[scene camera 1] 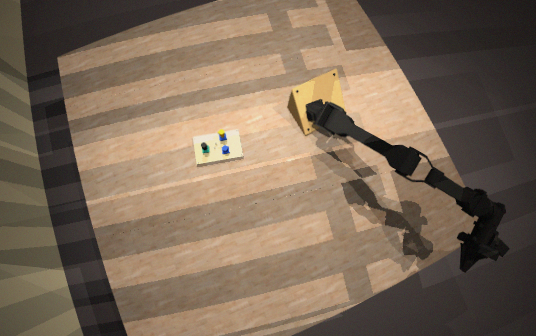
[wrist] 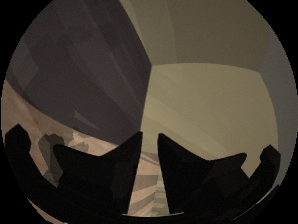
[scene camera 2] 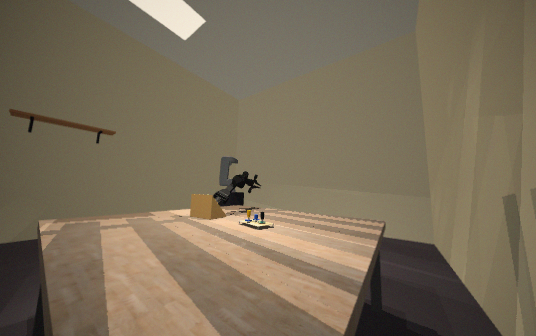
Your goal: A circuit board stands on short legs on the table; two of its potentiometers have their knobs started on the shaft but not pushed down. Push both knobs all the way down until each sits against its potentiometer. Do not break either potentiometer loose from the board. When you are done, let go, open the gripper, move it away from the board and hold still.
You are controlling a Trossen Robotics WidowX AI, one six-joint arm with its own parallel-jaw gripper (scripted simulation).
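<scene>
My gripper (scene camera 1: pixel 462 271) is visible. The wrist view likewise shows my gripper (wrist: pixel 150 136).
</scene>
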